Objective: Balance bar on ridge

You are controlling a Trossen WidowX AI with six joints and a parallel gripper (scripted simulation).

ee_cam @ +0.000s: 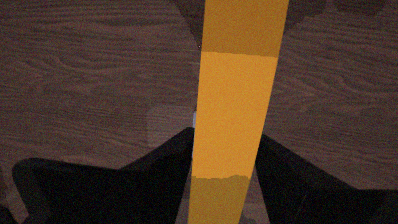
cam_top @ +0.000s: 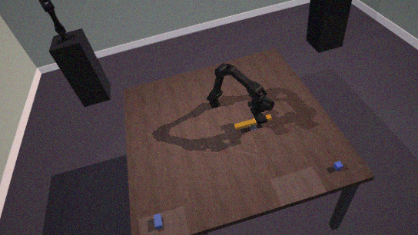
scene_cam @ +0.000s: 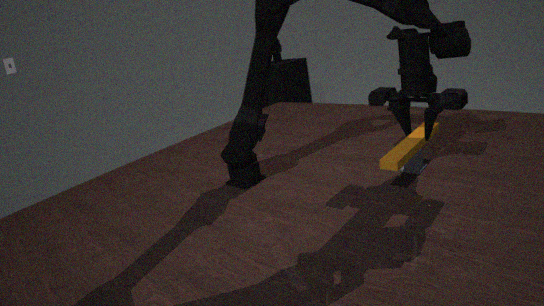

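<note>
Now: gripper tip 30 mm to the left of the orange bar. Also, from my gripper tip: blue cube 440 mm ahead, 300 mm to the left, 40 mm below.
</note>
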